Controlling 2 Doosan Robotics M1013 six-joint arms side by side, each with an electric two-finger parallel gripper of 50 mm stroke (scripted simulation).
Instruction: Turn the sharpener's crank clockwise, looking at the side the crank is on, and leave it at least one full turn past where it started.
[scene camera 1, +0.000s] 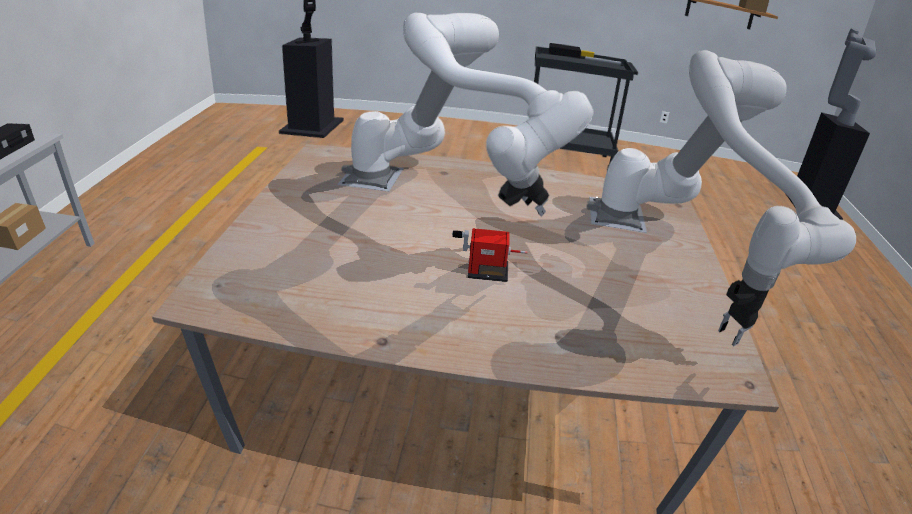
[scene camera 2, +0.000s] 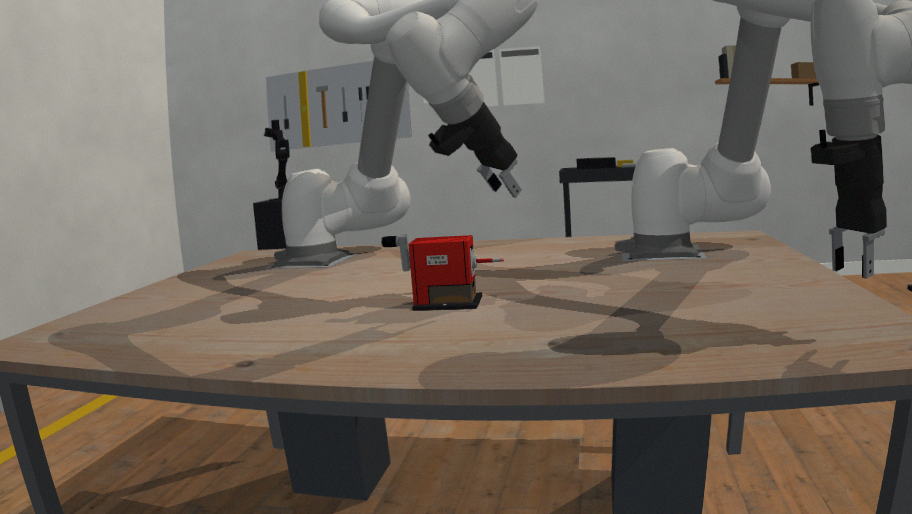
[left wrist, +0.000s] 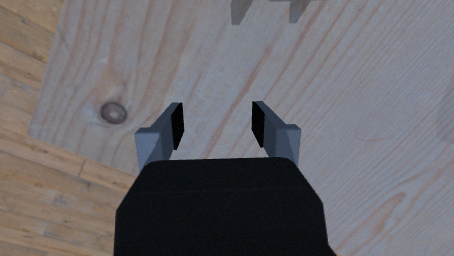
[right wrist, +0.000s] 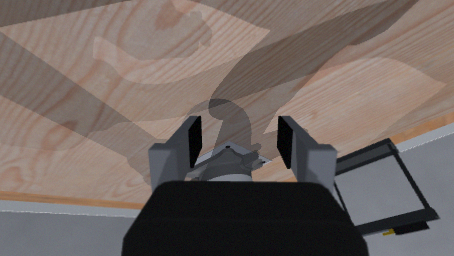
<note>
I see my left gripper (scene camera 2: 852, 272) and my right gripper (scene camera 2: 507, 190).
My left gripper is seen too in scene camera 1 (scene camera 1: 728, 337) and in the left wrist view (left wrist: 217, 116). My right gripper also shows in the right wrist view (right wrist: 239, 131).
</note>
